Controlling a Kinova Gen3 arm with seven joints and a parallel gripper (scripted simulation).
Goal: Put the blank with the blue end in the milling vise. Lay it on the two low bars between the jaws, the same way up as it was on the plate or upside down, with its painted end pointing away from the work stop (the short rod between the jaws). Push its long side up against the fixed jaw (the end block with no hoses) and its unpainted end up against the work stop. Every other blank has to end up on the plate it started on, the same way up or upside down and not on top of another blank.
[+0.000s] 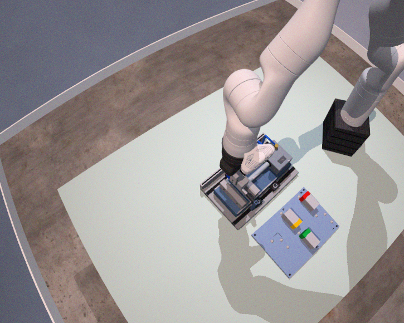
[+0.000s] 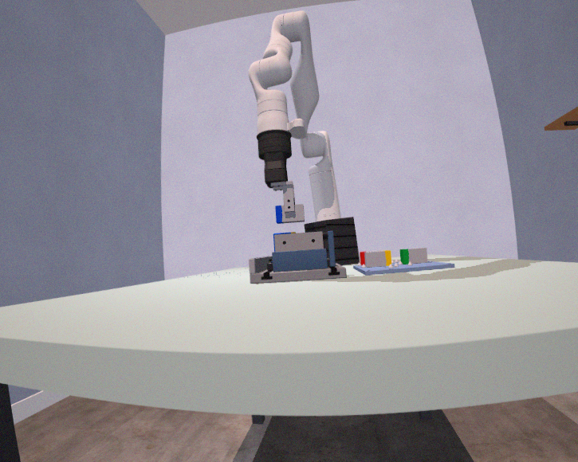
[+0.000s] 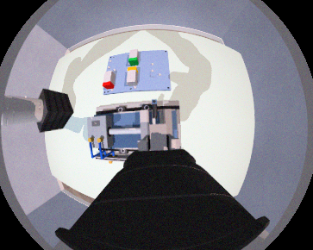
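Now: hand 80 mm above the fixed jaw, 30 mm short of it and 10 mm to the right of it. From my hand the other things lie so: blank with blue end: 20 mm below; vise: 120 mm below, 70 mm behind, 20 mm to the left; blank with yellow end: 210 mm to the left, 140 mm below, 50 mm behind.
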